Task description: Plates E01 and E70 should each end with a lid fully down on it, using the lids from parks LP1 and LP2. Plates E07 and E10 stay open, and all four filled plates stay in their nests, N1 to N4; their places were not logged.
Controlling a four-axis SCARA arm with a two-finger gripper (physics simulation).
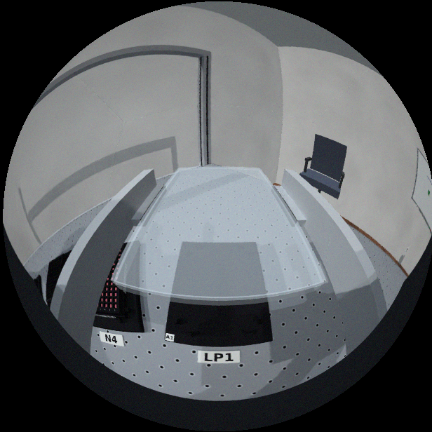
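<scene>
My gripper [218,176] is shut on a clear, see-through lid [225,220], with one finger along each side of it. The lid is held level, raised above park LP1 [220,322], whose black base shows below the lid's near edge and, paler, through the lid. A filled plate [110,295] with pink wells sits in the black nest N4 [132,320], left of LP1, partly hidden by the left finger. No code can be read on that plate. Plate codes E01, E70, E07 and E10, and park LP2, cannot be made out.
The perforated table [224,385] carries the label LP1 [218,357] and the label N4 [111,338]. Part of another dark object [58,265] shows at the far left, behind the left finger. A dark chair [329,155] stands beyond the table on the right, near the wall.
</scene>
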